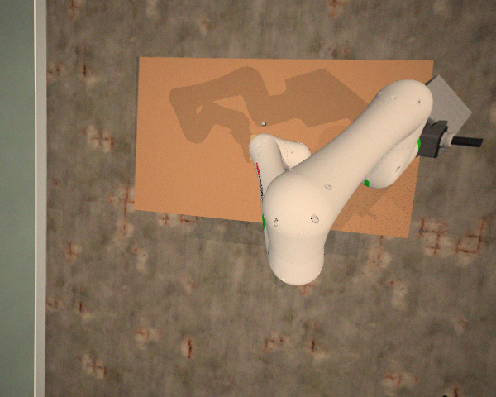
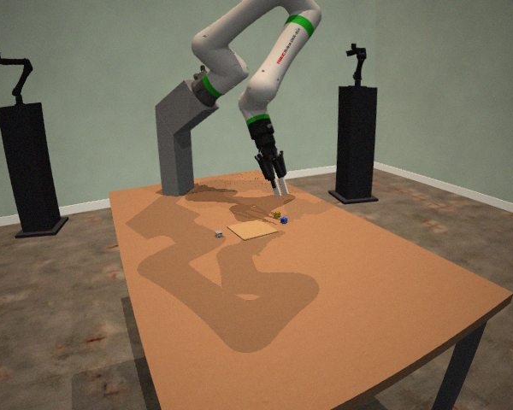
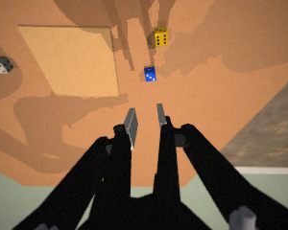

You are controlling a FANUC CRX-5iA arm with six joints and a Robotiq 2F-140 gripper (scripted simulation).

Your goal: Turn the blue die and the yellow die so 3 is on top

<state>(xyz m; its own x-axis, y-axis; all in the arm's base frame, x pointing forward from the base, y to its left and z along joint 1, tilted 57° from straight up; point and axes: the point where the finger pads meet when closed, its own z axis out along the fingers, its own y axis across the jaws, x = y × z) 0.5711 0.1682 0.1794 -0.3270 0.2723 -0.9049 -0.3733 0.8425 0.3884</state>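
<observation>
Now: hand 130 mm above the blue die, 20 mm to the right of it and 10 mm short of it. The rest, counted from my hand: yellow die: 130 mm below, 60 mm behind, 10 mm to the left; white die: 240 mm to the right, 130 mm below, 80 mm ahead; tan mat: 140 mm below, 120 mm to the right, 40 mm ahead.
</observation>
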